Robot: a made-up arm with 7 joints.
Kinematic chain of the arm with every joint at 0, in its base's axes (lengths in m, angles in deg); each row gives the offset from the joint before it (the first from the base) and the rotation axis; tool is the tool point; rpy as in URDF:
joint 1: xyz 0.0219 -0.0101 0.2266 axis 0 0.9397 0.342
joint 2: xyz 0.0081 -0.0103 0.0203 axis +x
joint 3: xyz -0.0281 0 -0.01 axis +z
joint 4: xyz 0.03 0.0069 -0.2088 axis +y
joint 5: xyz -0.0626 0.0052 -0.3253 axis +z
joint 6: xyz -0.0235 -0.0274 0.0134 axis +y
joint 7: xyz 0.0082 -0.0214 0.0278 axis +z
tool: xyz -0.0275 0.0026 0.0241 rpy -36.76 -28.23 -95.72
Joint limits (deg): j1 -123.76..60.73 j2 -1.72..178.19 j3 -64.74..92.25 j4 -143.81..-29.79 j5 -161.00..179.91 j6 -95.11..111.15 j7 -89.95..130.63
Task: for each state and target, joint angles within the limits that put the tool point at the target. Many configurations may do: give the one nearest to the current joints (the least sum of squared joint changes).
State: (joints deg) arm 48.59 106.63 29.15 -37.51 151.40 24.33 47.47
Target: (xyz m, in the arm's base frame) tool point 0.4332 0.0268 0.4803
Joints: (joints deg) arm 50.37 160.03 40.66 -47.03 154.36 28.81 51.84
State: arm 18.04 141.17 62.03 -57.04 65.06 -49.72 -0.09
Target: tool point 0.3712 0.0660 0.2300
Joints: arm 43.49 138.79 38.29 -106.87 78.90 -43.57 5.13
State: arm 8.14 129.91 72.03 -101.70 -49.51 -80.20 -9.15
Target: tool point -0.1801 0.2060 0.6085
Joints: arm -20.48 100.65 92.25 -103.58 -56.43 -72.92 -12.40
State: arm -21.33 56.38 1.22 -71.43 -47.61 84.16 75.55
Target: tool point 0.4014 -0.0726 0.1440
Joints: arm -31.25 36.16 -15.77 -103.21 -37.91 82.98 74.45
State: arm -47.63 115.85 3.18 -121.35 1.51 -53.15 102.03
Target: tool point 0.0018 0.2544 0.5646
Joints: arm -80.54 146.58 -25.86 -92.52 3.63 -45.19 107.41
